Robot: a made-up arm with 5 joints.
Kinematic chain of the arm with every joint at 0, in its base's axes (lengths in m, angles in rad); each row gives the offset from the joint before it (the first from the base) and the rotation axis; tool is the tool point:
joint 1: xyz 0 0 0.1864 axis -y
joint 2: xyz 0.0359 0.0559 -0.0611 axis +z
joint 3: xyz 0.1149 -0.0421 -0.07 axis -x
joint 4: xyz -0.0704 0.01 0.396 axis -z
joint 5: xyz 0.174 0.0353 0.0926 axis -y
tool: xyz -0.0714 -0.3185 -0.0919
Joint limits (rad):
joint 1: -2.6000..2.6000
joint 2: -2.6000..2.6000
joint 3: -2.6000..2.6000
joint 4: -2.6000..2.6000
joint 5: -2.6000..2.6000
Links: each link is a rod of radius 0.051 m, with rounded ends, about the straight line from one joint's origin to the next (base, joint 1, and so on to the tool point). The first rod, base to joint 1, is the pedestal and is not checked.
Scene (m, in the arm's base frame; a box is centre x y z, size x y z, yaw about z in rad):
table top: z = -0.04
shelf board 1: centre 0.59 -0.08 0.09 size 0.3 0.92 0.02 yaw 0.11
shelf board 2: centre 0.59 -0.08 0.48 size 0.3 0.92 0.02 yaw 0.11
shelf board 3: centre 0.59 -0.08 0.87 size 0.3 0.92 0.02 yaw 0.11
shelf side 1: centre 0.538 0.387 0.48 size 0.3 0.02 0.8 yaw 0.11
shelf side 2: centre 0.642 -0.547 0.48 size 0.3 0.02 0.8 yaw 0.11
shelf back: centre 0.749 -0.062 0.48 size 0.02 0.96 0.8 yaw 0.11
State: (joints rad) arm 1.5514 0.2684 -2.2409 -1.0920 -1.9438
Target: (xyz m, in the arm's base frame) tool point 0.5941 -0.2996 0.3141
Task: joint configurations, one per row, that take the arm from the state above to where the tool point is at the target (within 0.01 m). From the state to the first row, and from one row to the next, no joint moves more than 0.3 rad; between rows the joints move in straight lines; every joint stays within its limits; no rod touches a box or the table.
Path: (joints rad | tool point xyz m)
1: 1.5705 0.1280 -1.9724 -1.1639 -1.9227 | 0.3598 -0.4779 0.6428
2: 1.5896 -0.0124 -1.7039 -1.2358 -1.9016 | 0.1809 -0.5741 0.5662
3: 1.6086 -0.1529 -1.4355 -1.3077 -1.8806 | 0.0010 -0.6055 0.4708
4: 1.6277 -0.2933 -1.1670 -1.3796 -1.8595 | -0.1650 -0.5741 0.3810
5: 1.6468 -0.4337 -0.8985 -1.4515 -1.8384 | -0.3045 -0.4923 0.3183
6: 1.6659 -0.5741 -0.6300 -1.5234 -1.8173 | -0.4084 -0.3799 0.2978
7: 1.5698 -0.4625 -0.8851 -1.4399 -1.6454 | -0.2740 -0.4905 0.3264
8: 1.4738 -0.3508 -1.1401 -1.3565 -1.4735 | -0.1033 -0.5602 0.3669
9: 1.3777 -0.2392 -1.3951 -1.2730 -1.3016 | 0.0900 -0.5758 0.3995
10: 1.2817 -0.1275 -1.6501 -1.1895 -1.1297 | 0.2858 -0.5329 0.4071
11: 1.1856 -0.0159 -1.9051 -1.1060 -0.9578 | 0.4611 -0.4366 0.3789
12: 1.0896 0.0958 -2.1601 -1.0225 -0.7859 | 0.5941 -0.2996 0.3141

